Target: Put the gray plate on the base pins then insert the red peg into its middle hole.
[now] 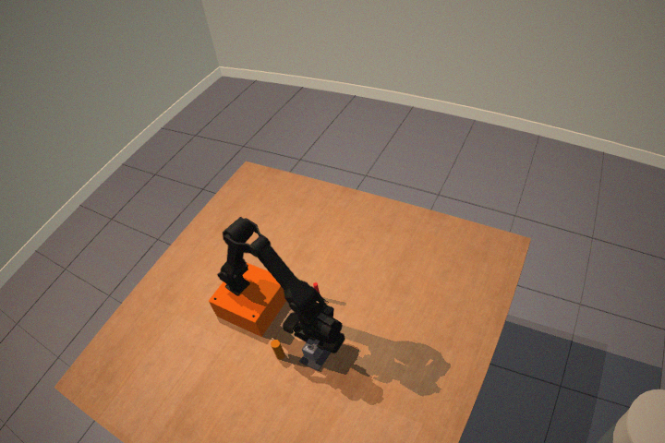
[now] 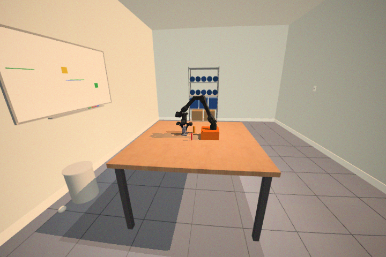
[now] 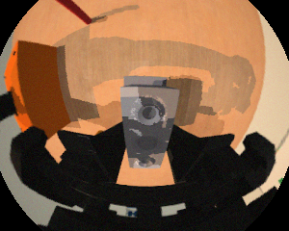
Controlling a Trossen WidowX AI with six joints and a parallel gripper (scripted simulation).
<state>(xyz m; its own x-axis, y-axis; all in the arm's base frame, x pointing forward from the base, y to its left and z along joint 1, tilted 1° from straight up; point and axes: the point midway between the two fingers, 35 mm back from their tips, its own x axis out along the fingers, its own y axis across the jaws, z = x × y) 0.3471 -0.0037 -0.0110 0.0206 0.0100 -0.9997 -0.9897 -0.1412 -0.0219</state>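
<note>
The gray base lies 30 mm below my gripper tip. From my gripper tip the other things lie so: gray plate: 30 mm above; orange cylinder: 90 mm behind, 80 mm to the right; red peg: 140 mm behind, 160 mm to the left.
</note>
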